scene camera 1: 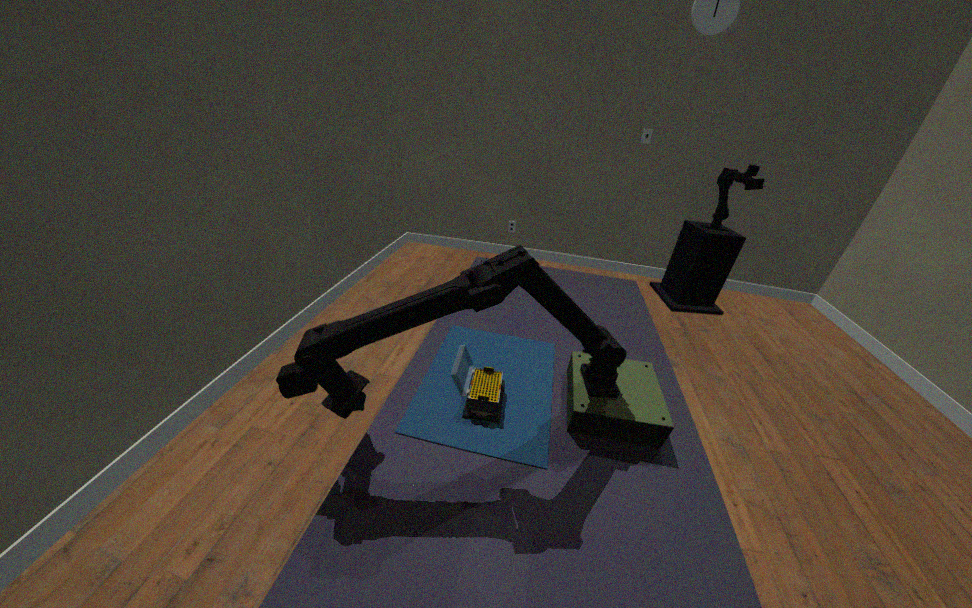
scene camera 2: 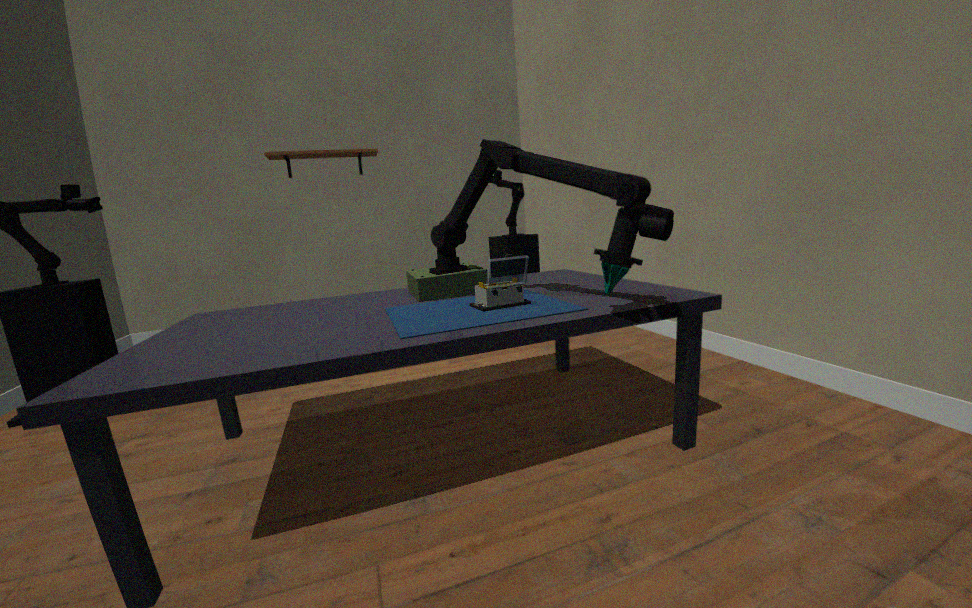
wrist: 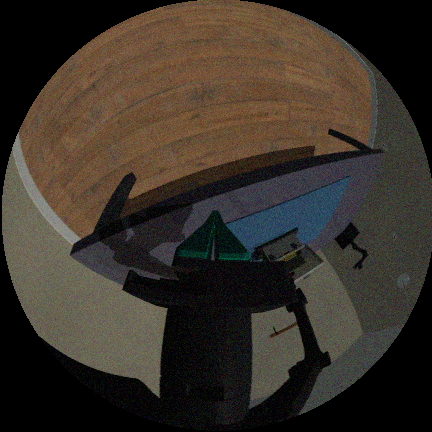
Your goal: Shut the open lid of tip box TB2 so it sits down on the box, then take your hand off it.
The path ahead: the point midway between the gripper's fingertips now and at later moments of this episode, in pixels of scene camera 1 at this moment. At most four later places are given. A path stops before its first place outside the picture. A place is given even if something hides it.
My gripper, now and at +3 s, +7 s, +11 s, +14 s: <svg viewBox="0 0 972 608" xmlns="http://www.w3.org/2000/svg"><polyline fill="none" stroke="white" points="361,409 352,402 498,398 407,440 396,364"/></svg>
